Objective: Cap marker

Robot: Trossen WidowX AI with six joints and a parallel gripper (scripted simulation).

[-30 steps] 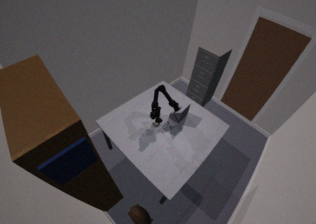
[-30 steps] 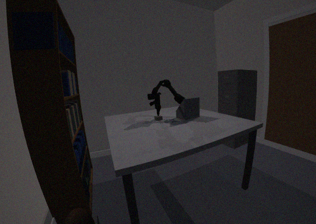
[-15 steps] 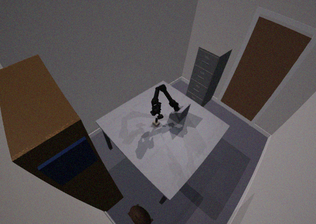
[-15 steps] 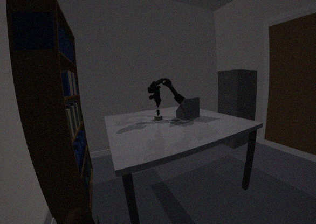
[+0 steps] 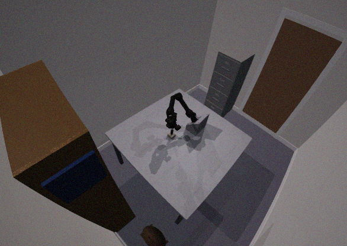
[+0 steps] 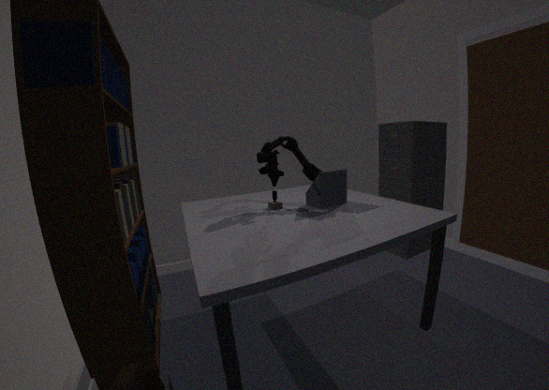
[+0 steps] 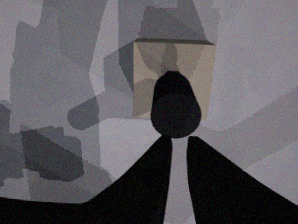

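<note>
Right now my gripper tip is 50 mm above the dark cap. From my gripper tip the other things lie so: pale block (120 mm below).
</note>
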